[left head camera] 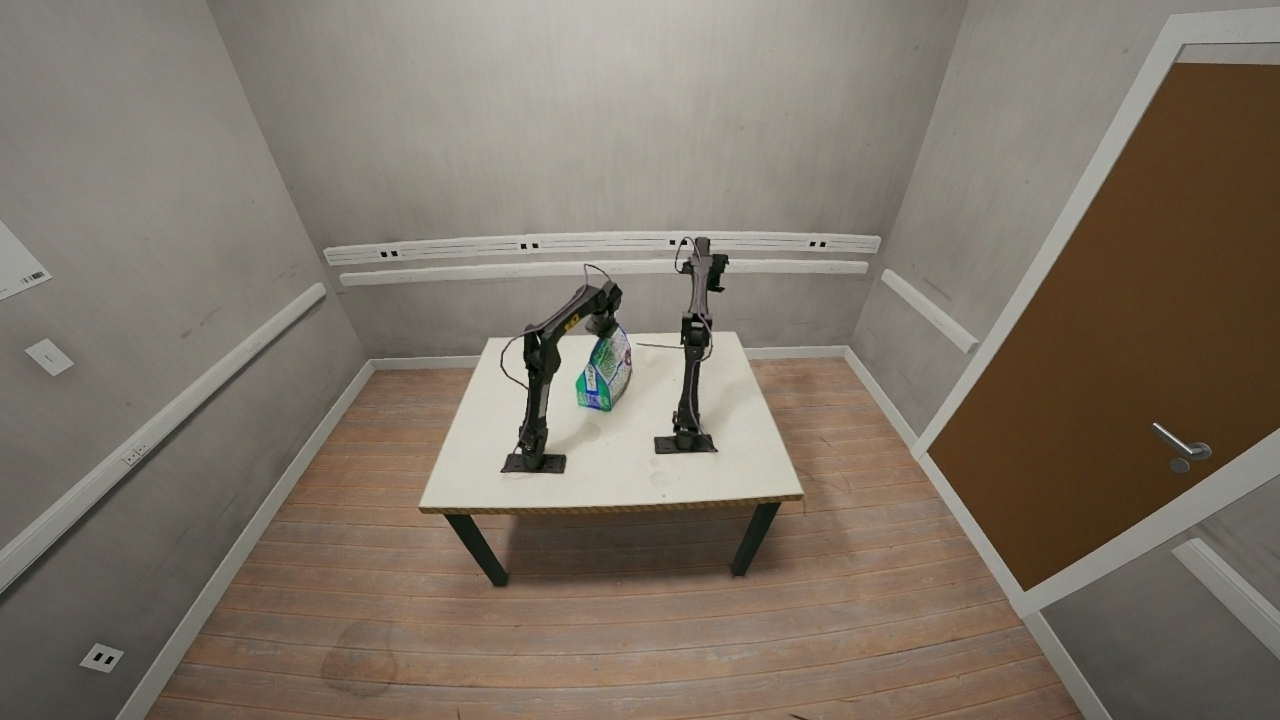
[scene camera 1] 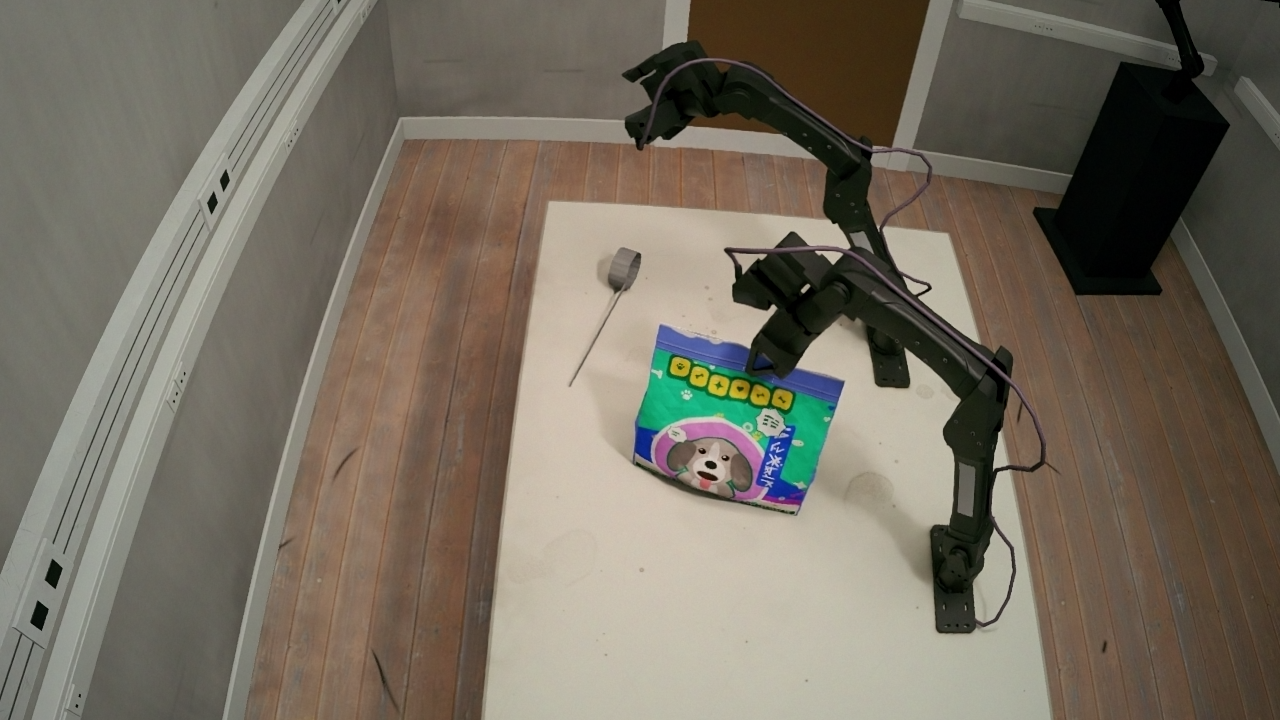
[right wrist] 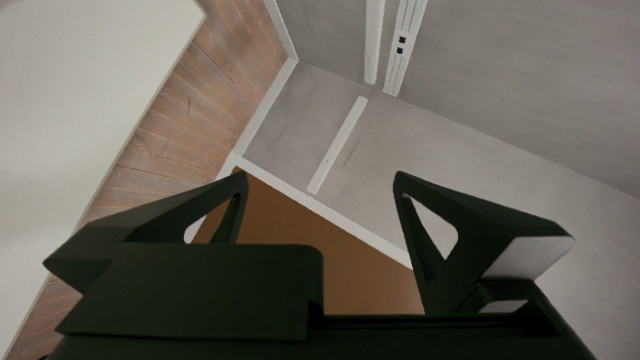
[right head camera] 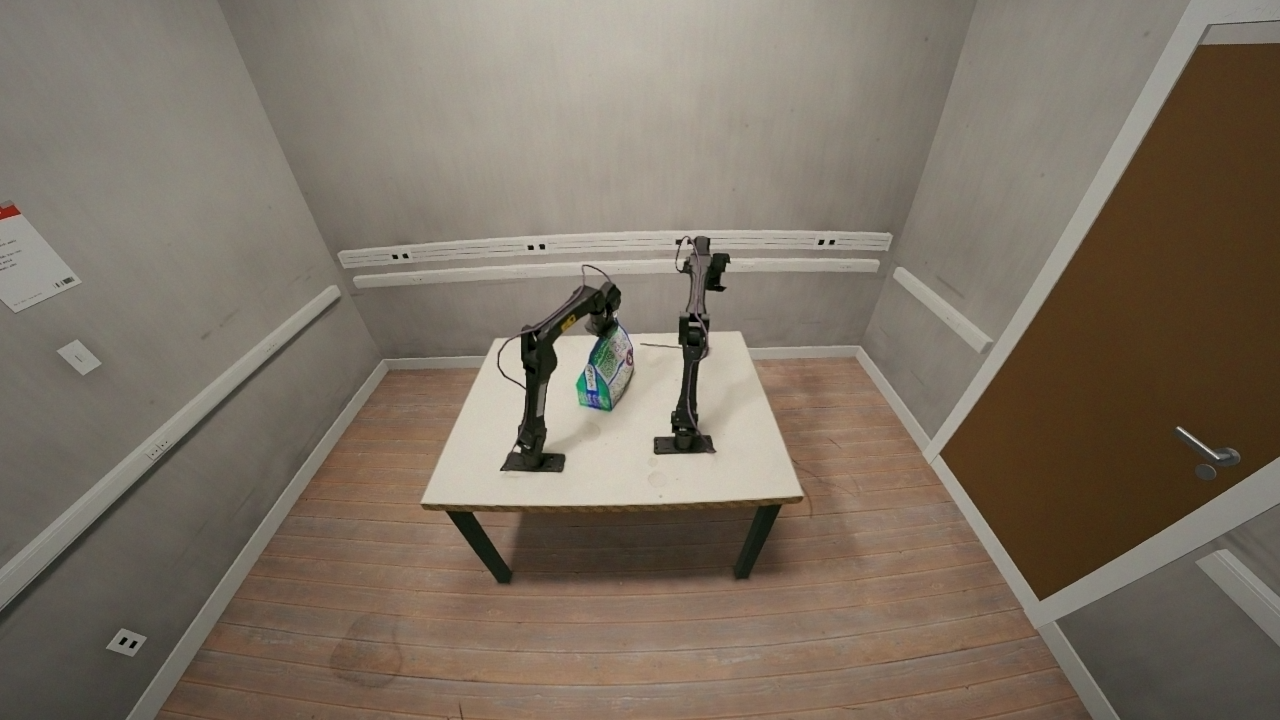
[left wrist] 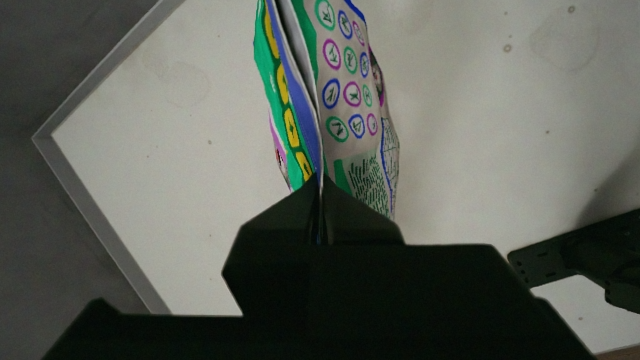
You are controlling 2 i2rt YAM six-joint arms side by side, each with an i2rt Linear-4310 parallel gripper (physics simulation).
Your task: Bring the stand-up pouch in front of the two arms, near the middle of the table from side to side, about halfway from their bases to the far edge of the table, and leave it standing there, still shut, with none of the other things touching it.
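Observation:
The stand-up pouch (left head camera: 605, 376) (right head camera: 608, 371) (scene camera 1: 729, 429) (left wrist: 350, 100), green, blue and white with a dog picture, is upright with its top seal shut. It is between the two arms in the head views, nearer the left arm. My left gripper (scene camera 1: 768, 365) (left wrist: 319, 180) is above it, shut on its blue top seal. Whether the pouch's bottom touches the table (left head camera: 617, 483) (scene camera 1: 572, 626) I cannot tell. My right gripper (scene camera 1: 630, 101) (right wrist: 320, 179) is open and empty, high up and away from the pouch.
A grey round cup (scene camera 1: 623, 268) with a long thin handle lies near the table's far edge, apart from the pouch; its handle (left head camera: 657, 344) (right head camera: 660, 345) shows in the head views. A black pedestal (scene camera 1: 1136, 170) stands on the floor beyond the table.

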